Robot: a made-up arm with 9 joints. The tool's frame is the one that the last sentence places.
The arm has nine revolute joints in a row. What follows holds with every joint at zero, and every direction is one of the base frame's. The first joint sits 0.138 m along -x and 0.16 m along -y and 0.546 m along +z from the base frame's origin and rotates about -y. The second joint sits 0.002 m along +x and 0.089 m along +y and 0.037 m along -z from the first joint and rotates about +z. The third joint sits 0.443 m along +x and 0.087 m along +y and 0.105 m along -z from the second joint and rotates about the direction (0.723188, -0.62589, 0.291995). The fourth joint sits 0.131 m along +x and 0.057 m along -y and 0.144 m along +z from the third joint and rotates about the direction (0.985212, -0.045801, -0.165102). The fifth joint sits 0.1 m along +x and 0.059 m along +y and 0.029 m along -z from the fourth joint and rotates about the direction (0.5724, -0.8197, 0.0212). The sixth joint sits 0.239 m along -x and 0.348 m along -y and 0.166 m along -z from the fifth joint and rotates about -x. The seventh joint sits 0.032 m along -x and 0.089 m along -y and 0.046 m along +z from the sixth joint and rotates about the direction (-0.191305, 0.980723, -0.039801). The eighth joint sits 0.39 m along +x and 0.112 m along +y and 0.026 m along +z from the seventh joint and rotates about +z. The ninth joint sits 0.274 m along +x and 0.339 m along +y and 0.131 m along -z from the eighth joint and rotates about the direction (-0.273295, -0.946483, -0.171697). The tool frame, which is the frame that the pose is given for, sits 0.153 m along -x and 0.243 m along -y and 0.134 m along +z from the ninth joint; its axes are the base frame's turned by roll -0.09, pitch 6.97 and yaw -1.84 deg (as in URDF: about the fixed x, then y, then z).
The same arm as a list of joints. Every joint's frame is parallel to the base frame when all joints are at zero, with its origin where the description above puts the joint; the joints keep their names.
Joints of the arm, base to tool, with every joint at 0 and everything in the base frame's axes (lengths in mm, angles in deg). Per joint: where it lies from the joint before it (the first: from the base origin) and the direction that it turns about. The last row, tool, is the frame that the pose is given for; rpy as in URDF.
joint 1: axis -y xyz -138 -160 546
joint 2: axis +z xyz 2 89 -37
joint 3: axis 0.723188 -0.62589 0.291995 xyz 443 87 -105
joint 4: axis 0.985212 -0.045801 -0.165102 xyz 131 -57 144
joint 5: axis 0.5724 -0.8197 0.0212 xyz 100 59 -29
joint 6: axis -x xyz -239 -348 -166
joint 7: axis -0.191305 0.980723 -0.039801 xyz -32 -89 46
joint 8: axis +z xyz 390 112 26
joint 9: axis -0.273295 -0.946483 -0.171697 xyz 274 339 -131
tool: xyz -153 -243 134 rpy -0.09 6.97 -1.84

